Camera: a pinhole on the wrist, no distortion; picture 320 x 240 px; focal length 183.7 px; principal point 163.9 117.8 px. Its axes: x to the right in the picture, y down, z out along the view. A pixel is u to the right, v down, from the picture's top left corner.
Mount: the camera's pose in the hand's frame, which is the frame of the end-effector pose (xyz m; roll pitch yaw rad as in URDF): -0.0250 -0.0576 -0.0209 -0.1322 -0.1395 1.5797
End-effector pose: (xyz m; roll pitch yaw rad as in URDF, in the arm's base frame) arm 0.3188 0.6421 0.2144 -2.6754 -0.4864 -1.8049
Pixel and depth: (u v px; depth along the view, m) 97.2 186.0 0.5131
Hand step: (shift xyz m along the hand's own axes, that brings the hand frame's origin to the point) -0.2792 -0.3116 0.4320
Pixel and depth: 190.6 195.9 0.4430
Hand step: -0.2701 -0.0536 0.3983
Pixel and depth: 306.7 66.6 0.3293
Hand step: 0.0207 0.1492 0.3499
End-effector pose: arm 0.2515 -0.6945 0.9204 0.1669 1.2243 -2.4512
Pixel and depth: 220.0 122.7 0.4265
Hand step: -0.0931 0.0122 0.4144
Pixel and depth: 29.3 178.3 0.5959
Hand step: -0.2935 -0.5709 0.4777
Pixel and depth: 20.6 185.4 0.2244
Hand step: -0.1346 -0.2613 0.1643
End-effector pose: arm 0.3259 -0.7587 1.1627 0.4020 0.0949 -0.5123
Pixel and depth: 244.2 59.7 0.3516
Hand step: 0.0380 0.0447 0.3601
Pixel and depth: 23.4 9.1 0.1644
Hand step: 0.0511 -0.2059 0.1357
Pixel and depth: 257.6 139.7 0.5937
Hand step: -0.1754 0.1604 0.5948
